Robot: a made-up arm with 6 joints.
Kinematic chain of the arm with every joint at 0, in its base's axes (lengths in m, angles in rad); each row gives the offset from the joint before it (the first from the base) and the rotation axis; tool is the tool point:
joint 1: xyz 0 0 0.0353 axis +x
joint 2: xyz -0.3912 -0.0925 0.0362 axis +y
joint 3: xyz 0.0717 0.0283 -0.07 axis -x
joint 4: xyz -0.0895 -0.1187 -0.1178 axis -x
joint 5: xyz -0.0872 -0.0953 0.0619 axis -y
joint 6: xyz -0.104 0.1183 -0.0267 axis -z
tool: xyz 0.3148 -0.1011 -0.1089
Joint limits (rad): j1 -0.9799..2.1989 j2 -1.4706..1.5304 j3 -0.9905..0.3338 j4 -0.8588..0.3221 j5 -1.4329..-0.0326 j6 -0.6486..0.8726
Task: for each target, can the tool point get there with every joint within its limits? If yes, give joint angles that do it. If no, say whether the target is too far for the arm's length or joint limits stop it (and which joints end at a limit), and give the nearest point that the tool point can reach.
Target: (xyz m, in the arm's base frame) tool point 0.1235 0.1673 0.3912
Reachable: no: joint limits stop it (at a limit: joint 1, joint 3, joint 4, joint 6) | nearest point 0.0304 0.1661 0.2756 | short by 0.148 m
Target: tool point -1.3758 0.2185 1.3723
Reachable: no: too far | nearest point -0.7812 -0.0046 0.5036 | short by 1.076 m
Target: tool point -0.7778 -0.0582 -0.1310
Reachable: yes | joints -0.4833 0.6667 -0.7675 0.1570 -1.2918 -0.1827
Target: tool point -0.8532 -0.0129 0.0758
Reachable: yes | joints 0.7731 1.1633 -0.7311 -0.5033 -1.2878 0.2235
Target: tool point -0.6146 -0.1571 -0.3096
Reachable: yes | joints 0.4003 0.3232 0.2131 -0.1654 -1.0622 -0.0416
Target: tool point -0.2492 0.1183 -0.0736
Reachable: yes | joints 0.3813 -0.4208 -0.6166 -0.5255 -0.3578 -0.4767
